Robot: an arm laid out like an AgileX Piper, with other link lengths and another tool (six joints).
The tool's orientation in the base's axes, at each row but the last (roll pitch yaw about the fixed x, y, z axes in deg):
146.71, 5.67, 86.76
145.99, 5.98, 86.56
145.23, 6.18, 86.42
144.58, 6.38, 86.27
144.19, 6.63, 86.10
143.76, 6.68, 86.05
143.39, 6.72, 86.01
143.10, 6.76, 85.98
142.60, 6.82, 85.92
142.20, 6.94, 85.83
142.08, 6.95, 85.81
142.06, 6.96, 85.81
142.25, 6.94, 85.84
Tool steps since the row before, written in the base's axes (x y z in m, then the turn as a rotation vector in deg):
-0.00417, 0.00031, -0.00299, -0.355, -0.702, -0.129
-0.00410, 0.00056, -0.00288, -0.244, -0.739, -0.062
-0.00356, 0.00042, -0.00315, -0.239, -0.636, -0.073
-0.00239, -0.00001, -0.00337, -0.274, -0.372, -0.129
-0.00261, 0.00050, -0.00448, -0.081, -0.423, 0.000
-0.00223, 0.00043, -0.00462, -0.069, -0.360, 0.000
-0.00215, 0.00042, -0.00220, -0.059, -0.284, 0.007
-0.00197, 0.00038, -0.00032, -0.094, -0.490, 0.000
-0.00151, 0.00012, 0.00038, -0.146, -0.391, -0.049
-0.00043, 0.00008, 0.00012, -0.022, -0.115, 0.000
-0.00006, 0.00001, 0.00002, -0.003, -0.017, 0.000
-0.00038, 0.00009, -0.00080, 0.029, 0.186, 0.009
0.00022, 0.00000, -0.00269, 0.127, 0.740, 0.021
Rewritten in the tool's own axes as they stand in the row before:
0.00037, -0.00512, 0.00019, -0.705, -0.373, -0.006
0.00061, -0.00500, 0.00004, -0.742, -0.243, 0.005
0.00053, -0.00471, 0.00051, -0.638, -0.245, 0.004
0.00021, -0.00389, 0.00136, -0.372, -0.302, -0.005
0.00084, -0.00472, 0.00204, -0.425, -0.071, 0.010
0.00081, -0.00451, 0.00234, -0.361, -0.061, 0.008
0.00052, -0.00303, 0.00043, -0.286, -0.047, -0.002
0.00028, -0.00177, -0.00096, -0.492, -0.083, 0.011
-0.00003, -0.00097, -0.00122, -0.392, -0.152, 0.005
0.00003, -0.00027, -0.00037, -0.115, -0.019, 0.003
0.00000, -0.00004, -0.00005, -0.017, -0.003, 0.001
0.00016, -0.00079, 0.00038, 0.185, 0.032, -0.016
0.00034, -0.00146, 0.00224, 0.739, 0.126, -0.043

